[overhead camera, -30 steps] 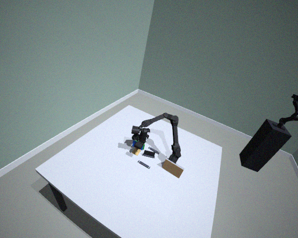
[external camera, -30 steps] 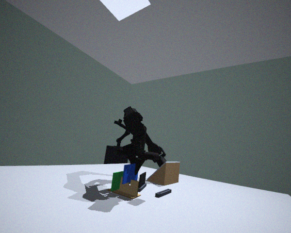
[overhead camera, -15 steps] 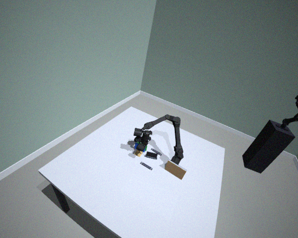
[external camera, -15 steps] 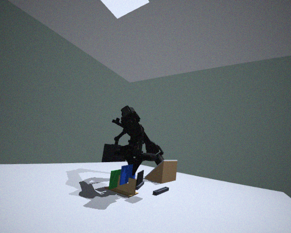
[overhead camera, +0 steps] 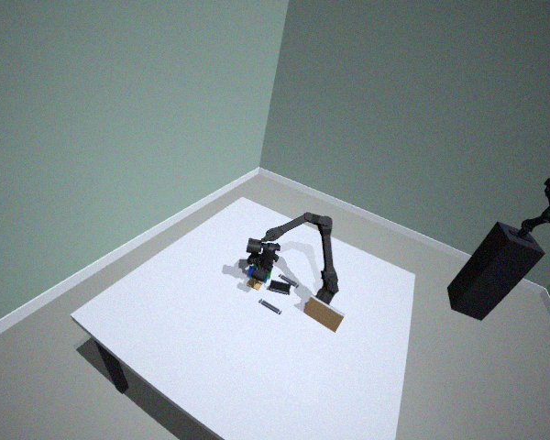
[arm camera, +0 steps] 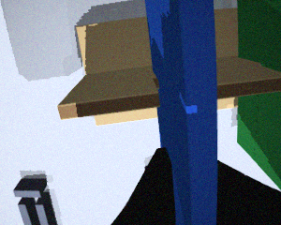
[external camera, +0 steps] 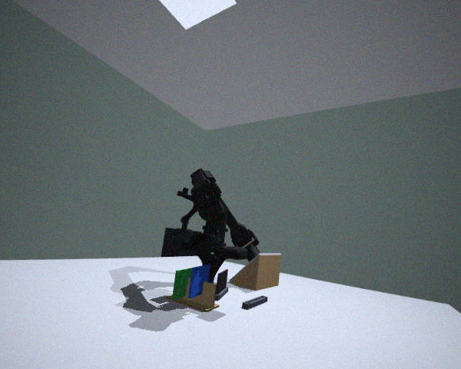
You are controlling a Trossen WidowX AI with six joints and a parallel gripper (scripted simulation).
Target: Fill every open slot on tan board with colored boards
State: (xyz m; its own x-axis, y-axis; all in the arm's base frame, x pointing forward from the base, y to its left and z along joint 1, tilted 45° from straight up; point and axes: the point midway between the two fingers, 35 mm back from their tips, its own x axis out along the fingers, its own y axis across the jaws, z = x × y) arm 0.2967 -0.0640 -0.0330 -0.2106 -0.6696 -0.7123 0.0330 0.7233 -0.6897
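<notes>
Right now my gripper tip is 3 cm short of the tan board, 3 cm to the left of it and 3 cm above it. Round my gripper tip: black board (9 cm behind, 1 cm to the right, 2 cm below); blue board (3 cm ahead); green board (3 cm ahead, 5 cm to the right, 1 cm below).
</notes>
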